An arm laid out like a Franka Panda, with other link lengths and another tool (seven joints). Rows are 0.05 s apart.
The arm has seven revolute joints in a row. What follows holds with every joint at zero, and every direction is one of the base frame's.
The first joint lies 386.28 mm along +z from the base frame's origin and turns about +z.
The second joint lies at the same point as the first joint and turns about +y.
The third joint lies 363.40 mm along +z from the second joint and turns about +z.
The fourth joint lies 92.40 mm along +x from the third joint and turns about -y.
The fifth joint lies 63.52 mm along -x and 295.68 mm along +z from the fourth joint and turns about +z.
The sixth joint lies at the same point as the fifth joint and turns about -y.
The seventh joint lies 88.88 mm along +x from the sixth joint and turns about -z.
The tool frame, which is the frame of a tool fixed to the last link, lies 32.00 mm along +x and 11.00 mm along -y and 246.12 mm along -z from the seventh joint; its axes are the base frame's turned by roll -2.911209, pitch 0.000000 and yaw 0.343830 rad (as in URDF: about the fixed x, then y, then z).
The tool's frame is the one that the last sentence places.
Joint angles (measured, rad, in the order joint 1, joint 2, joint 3, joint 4, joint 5, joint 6, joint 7), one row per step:
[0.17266 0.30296 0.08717 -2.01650 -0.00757 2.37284 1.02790]
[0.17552 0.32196 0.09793 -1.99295 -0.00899 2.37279 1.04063]
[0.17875 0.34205 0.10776 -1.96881 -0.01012 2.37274 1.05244]
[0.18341 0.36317 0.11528 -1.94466 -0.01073 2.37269 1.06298]
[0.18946 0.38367 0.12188 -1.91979 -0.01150 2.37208 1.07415]
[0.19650 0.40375 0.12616 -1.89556 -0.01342 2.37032 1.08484]
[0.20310 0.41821 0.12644 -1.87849 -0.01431 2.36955 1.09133]
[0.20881 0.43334 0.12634 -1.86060 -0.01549 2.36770 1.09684]
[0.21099 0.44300 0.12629 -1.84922 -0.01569 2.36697 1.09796]
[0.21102 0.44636 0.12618 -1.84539 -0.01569 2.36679 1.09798]
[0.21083 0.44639 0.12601 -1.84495 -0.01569 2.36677 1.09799]
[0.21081 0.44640 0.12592 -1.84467 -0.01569 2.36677 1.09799]
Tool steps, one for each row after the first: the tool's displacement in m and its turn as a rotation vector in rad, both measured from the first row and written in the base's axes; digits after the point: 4 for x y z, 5 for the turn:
[0.0057 0.0091 -0.0021 0.00568 -0.00323 0.00069]
[0.0114 0.0182 -0.0046 0.01163 -0.00582 0.00138]
[0.0169 0.0268 -0.0079 0.01731 -0.00731 0.00206]
[0.0223 0.0359 -0.0107 0.02305 -0.00949 0.00258]
[0.0273 0.0440 -0.0138 0.02686 -0.01072 0.00310]
[0.0310 0.0493 -0.0162 0.02890 -0.01184 0.00326]
[0.0348 0.0538 -0.0189 0.03030 -0.01221 0.00331]
[0.0376 0.0560 -0.0206 0.03158 -0.01283 0.00388]
[0.0387 0.0562 -0.0213 0.03199 -0.01301 0.00359]
[0.0389 0.0561 -0.0211 0.03204 -0.01340 0.00322]
[0.0390 0.0560 -0.0210 0.03209 -0.01366 0.00311]

